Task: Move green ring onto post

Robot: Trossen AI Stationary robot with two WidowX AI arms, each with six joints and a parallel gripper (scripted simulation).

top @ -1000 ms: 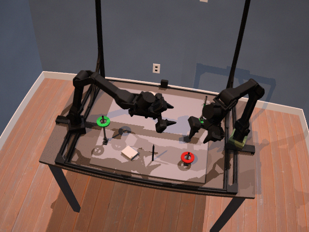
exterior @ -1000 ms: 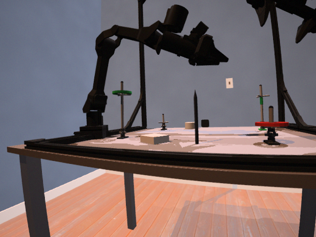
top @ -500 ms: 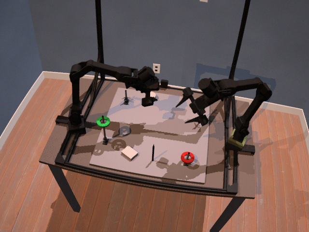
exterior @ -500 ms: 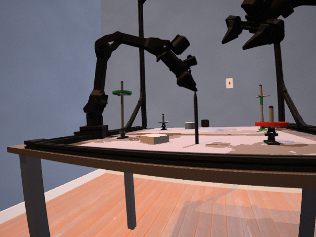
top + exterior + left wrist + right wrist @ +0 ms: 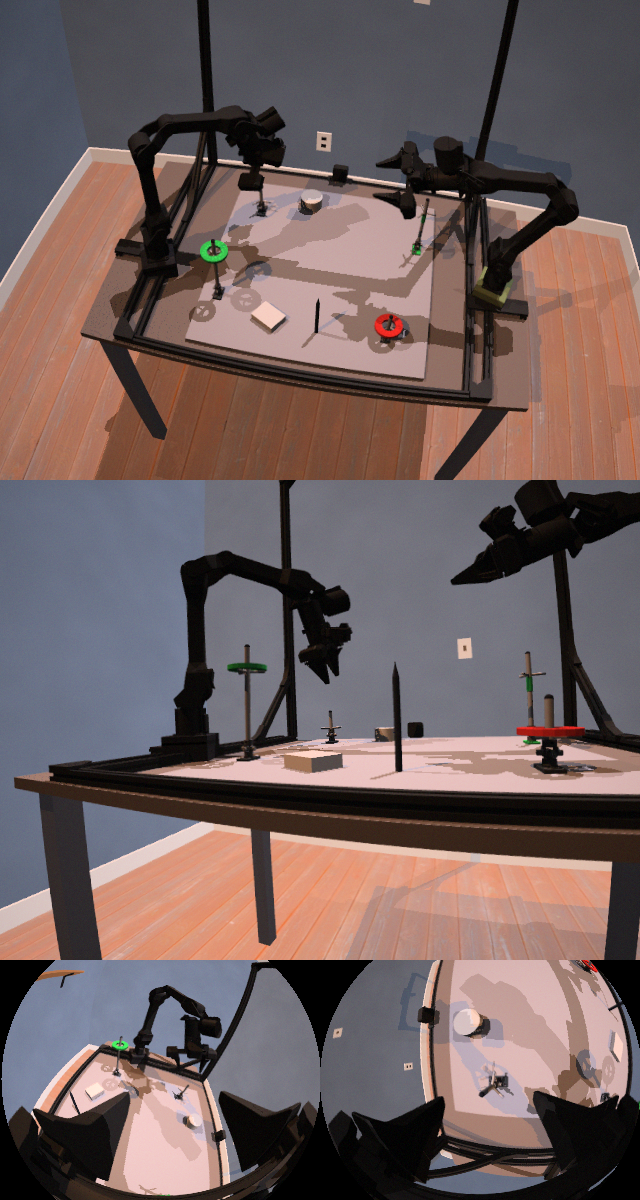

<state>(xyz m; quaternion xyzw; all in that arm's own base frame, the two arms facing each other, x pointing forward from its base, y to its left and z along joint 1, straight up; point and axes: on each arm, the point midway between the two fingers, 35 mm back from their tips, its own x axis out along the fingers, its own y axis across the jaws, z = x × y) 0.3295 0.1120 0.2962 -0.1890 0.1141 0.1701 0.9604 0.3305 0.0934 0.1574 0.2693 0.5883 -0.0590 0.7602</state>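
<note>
My left hand is 400 mm to the left of the green ring, 170 mm above it and 120 mm short of it. Round my left hand: black spike: 230 mm below, 220 mm ahead, 140 mm to the right; white block: 320 mm below, 260 mm to the right, 190 mm ahead.
</note>
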